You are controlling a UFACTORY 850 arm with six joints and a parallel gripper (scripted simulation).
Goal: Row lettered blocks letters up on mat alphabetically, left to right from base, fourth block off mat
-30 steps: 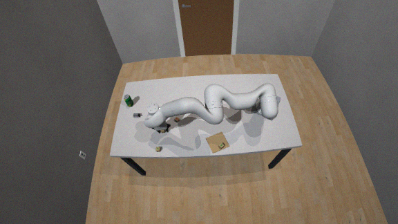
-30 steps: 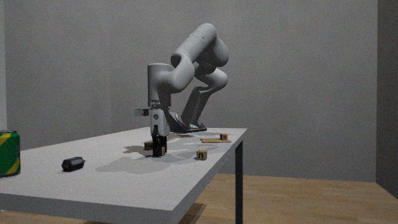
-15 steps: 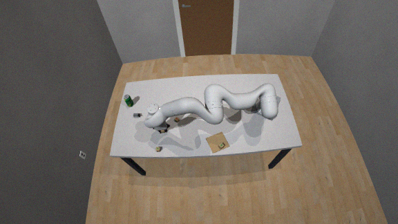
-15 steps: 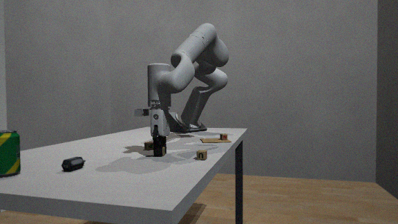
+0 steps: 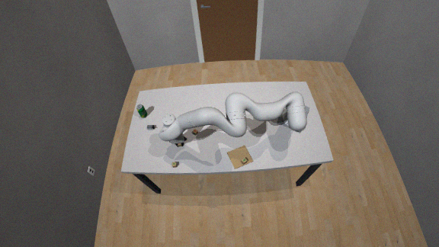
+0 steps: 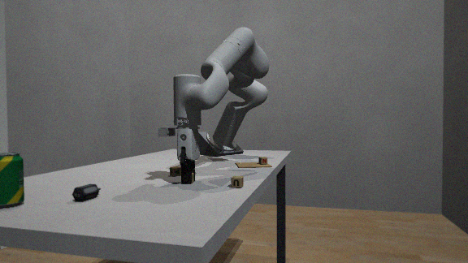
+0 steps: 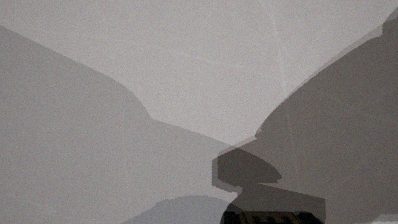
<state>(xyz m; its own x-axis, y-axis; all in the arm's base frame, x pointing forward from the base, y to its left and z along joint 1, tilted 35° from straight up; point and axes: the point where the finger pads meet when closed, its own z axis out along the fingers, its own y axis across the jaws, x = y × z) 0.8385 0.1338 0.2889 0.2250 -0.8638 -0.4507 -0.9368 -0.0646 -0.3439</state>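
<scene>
Now: hand 440 mm past the mat, 70 mm to the right of it and 20 mm above it. Also, from my hand: can (390 mm ahead, 260 mm to the right, 40 mm above); black object (270 mm ahead, 130 mm to the right).
</scene>
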